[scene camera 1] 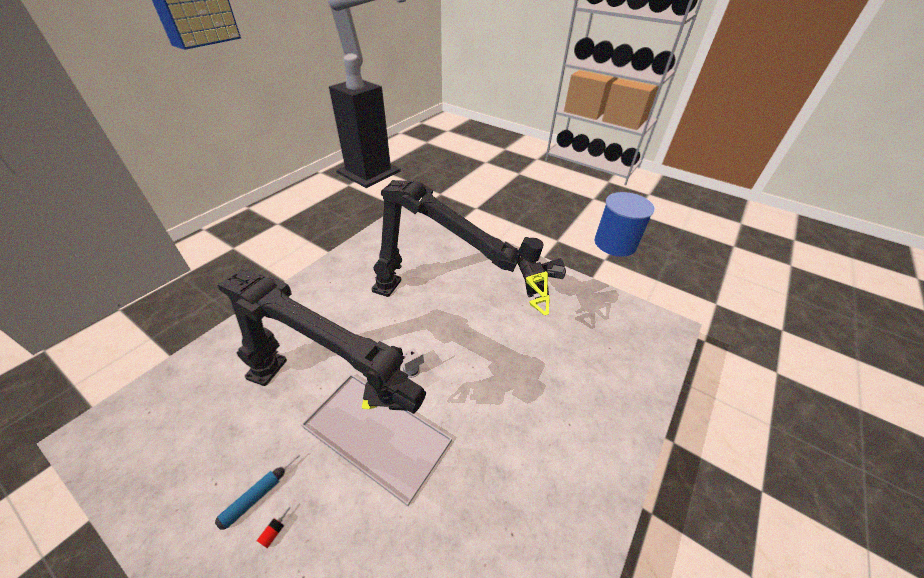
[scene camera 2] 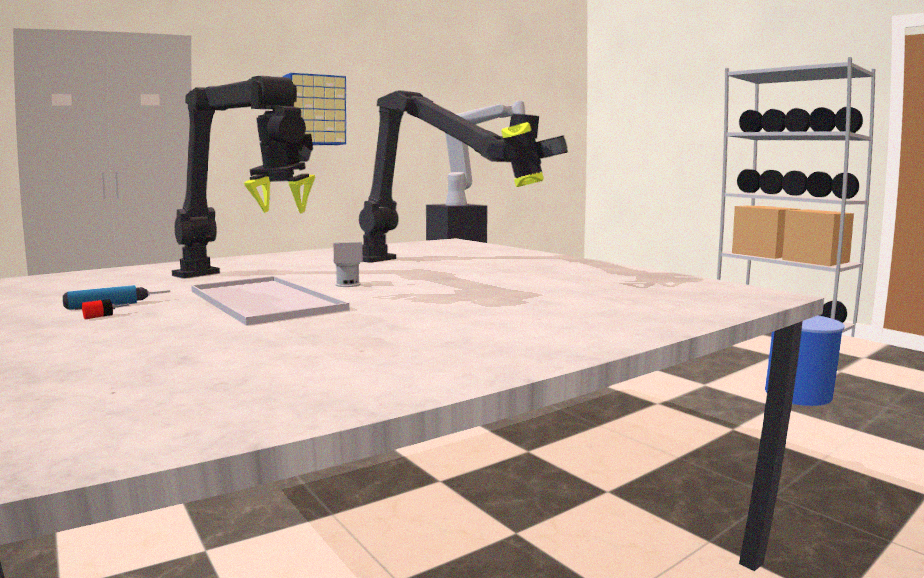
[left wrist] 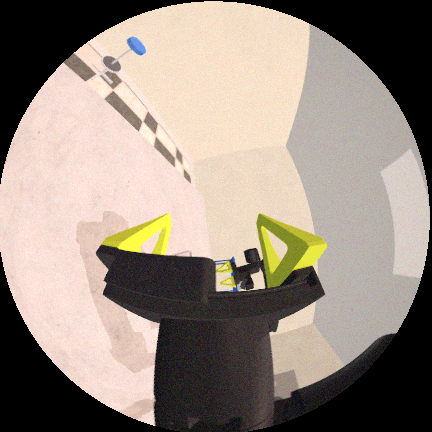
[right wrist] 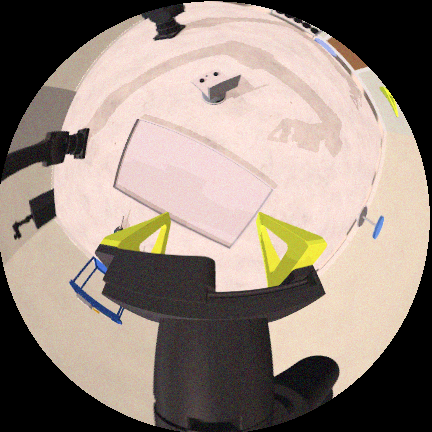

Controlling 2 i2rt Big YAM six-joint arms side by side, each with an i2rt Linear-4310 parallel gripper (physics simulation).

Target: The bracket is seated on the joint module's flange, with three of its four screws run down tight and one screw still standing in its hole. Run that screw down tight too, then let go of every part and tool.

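Seen in the pictures: left gripper, fingertip midpoint: (scene camera 1: 545, 306) (scene camera 2: 521, 155) (left wrist: 213, 217); right gripper, fingertip midpoint: (scene camera 1: 394, 405) (scene camera 2: 284, 212) (left wrist: 217, 277) (right wrist: 213, 216); left arm's base at its link origin: (scene camera 1: 386, 285) (scene camera 2: 374, 259); right arm's base at its link origin: (scene camera 1: 266, 369) (scene camera 2: 196, 274) (right wrist: 81, 143).
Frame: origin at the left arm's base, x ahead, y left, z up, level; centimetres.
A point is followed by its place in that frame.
Note:
The grey bracket (scene camera 1: 414, 361) @[x 32.5, y -36.3, z 9.5 cm] (scene camera 2: 347, 252) @[x 32.5, y -36.4, z 8.6 cm] (right wrist: 224, 86) @[x 32.5, y -36.3, z 8.5 cm] sits on the upright joint module (scene camera 2: 347, 274) @[x 31.8, y -36.1, z 3.1 cm] (right wrist: 214, 100) @[x 30.8, y -36.9, z 1.8 cm]. Dark screw heads (right wrist: 216, 74) @[x 29.5, y -32.2, z 7.0 cm] show on its top in the right wrist view; which one stands proud is too small to tell. A blue screwdriver (scene camera 1: 248, 498) @[x 9.7, y -89.1, z 3.9 cm] (scene camera 2: 109, 296) @[x 11.3, y -87.9, z 2.5 cm] and a short red screwdriver (scene camera 1: 268, 535) @[x 20.3, y -93.9, z 3.3 cm] (scene camera 2: 94, 309) @[x 21.2, y -94.2, z 2.0 cm] lie on the table. My right gripper (scene camera 2: 283, 211) @[x 37.8, y -57.4, z 19.6 cm] (right wrist: 213, 216) @[x 37.8, y -57.4, z 19.6 cm] is open and empty, pointing down high above the tray area; its arm hides most of it in scene camera 1. My left gripper (scene camera 1: 546, 303) @[x 68.4, y -15.5, z 31.4 cm] (scene camera 2: 522, 155) @[x 68.4, y -15.5, z 31.4 cm] (left wrist: 213, 217) @[x 68.4, y -15.5, z 31.4 cm] is open and empty, raised far from the bracket.
A shallow tray (scene camera 1: 367, 449) @[x 30.5, y -64.8, z 0.4 cm] (scene camera 2: 269, 299) @[x 32.6, y -58.8, z 0.4 cm] (right wrist: 195, 185) @[x 33.6, y -59.1, z 0.4 cm] lies between the screwdrivers and the joint module. The right arm passes above the tray's far side in scene camera 1. A blue bin (scene camera 1: 621, 224) (scene camera 2: 821, 361) stands on the floor past the table (scene camera 1: 545, 463) @[x 81.5, y -47.9, z 0.0 cm] (scene camera 2: 408, 361) @[x 86.8, y -68.1, z 0.0 cm].

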